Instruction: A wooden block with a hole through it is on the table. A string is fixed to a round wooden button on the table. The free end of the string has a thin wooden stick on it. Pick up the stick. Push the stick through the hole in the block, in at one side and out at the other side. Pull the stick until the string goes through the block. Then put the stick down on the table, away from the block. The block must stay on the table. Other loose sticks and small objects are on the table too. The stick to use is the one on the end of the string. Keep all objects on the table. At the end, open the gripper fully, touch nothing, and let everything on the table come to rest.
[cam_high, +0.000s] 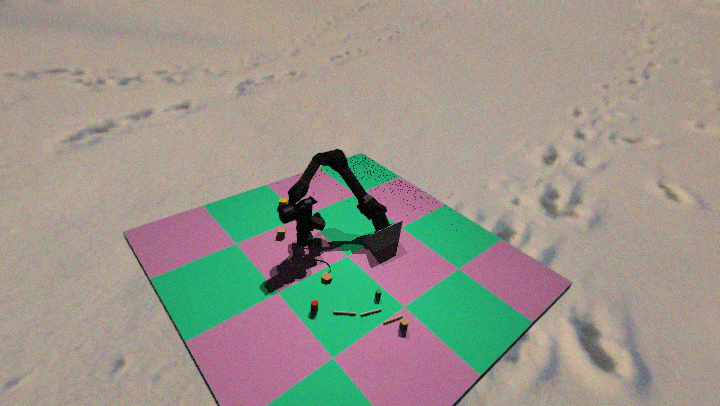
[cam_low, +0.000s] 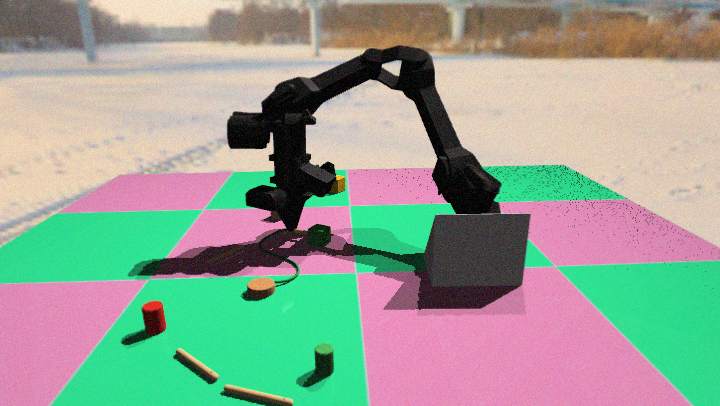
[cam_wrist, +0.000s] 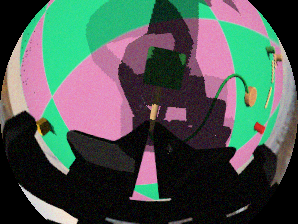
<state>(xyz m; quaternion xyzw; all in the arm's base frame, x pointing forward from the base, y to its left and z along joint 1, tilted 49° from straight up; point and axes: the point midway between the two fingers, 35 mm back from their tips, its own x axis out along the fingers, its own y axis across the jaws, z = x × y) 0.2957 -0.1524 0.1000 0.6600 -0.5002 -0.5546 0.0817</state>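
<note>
Now: gripper tip 5 cm past the green block and 4 cm to the right of it. Also, from my gripper tip: tan wooden block: 12 cm to the right, 2 cm ahead; then thin wooden stick: 1 cm to the left, 1 cm behind; then round wooden button: 20 cm to the left, 4 cm ahead, 1 cm below.
</note>
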